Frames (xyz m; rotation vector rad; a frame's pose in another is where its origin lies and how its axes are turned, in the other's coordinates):
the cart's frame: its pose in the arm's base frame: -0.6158 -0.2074 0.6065 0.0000 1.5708 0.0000
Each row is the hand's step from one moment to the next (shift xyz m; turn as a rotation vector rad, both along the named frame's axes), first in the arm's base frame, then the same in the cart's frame.
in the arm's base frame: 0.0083 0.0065 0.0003 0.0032 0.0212 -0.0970
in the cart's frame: -0.0003 0.0065 0.0083 0.0970 0.0212 0.0032
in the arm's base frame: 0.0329 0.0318 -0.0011 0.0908 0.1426 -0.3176
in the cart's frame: 0.0011 0.0318 0.0329 0.3176 0.1426 0.0908
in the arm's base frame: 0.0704 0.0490 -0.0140 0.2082 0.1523 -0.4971
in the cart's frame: 0.0140 0.0490 0.0704 0.4971 0.1523 0.2082
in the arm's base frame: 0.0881 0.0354 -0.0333 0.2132 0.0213 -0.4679
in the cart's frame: 0.0333 0.0354 0.0881 0.4679 0.0213 0.2132
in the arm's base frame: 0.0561 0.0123 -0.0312 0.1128 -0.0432 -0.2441
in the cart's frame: 0.0312 0.0123 0.0561 0.2441 -0.0432 0.1128
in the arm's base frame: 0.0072 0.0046 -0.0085 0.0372 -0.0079 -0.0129
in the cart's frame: 0.0085 0.0046 0.0072 0.0129 -0.0079 0.0372
